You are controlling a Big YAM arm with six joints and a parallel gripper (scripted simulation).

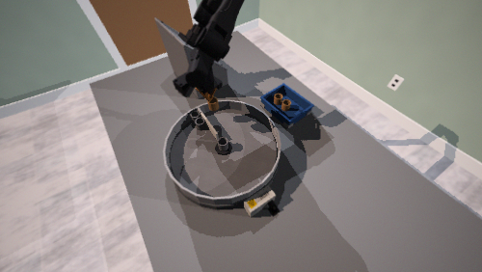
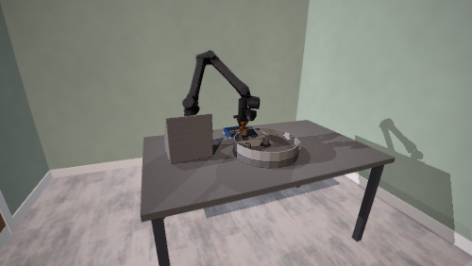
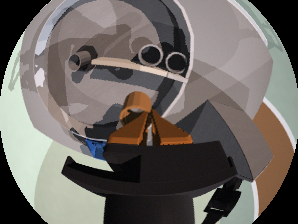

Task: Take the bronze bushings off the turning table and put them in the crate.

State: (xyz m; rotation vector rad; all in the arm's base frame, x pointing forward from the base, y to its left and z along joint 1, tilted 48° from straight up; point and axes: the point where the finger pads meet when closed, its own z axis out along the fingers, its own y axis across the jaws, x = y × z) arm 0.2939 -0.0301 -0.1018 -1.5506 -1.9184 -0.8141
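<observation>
The blue crate lies 110 mm ahead of my hand, 310 mm to the left of it and 140 mm below it. Round my hand: round turning table: 150 mm ahead, 50 mm to the right, 110 mm below.
</observation>
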